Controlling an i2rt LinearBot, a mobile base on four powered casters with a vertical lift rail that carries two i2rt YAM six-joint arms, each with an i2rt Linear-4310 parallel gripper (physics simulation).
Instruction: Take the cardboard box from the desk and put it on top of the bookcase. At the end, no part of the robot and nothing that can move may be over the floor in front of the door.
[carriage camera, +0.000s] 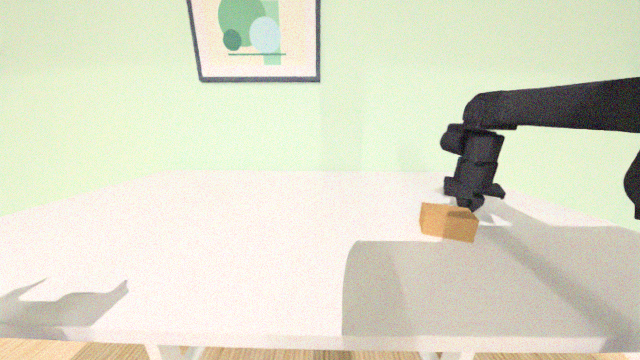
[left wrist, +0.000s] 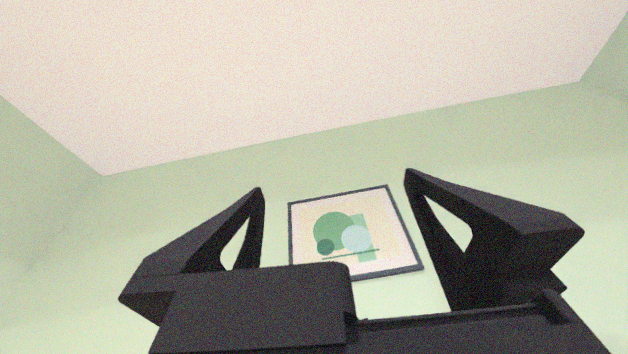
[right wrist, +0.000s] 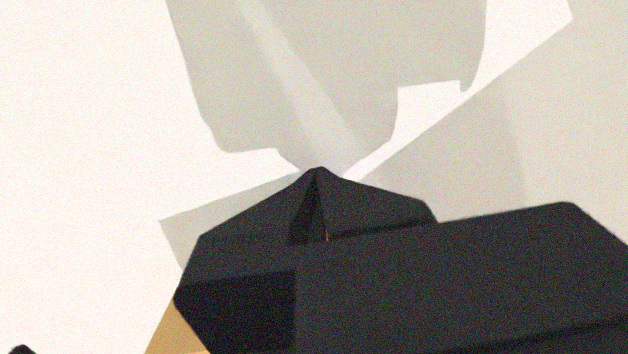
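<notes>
The small brown cardboard box lies on the white desk at the right. My right gripper stands just behind and above the box's far right corner, fingers shut together with nothing between them. In the right wrist view the shut fingertips point at the desk top, and a corner of the box shows at the lower left, outside the fingers. My left gripper is open wide and empty, pointing up at the wall and ceiling.
A framed picture hangs on the green wall behind the desk; it also shows in the left wrist view. A large grey shadow covers the desk's front right. Wooden floor shows below the desk edge.
</notes>
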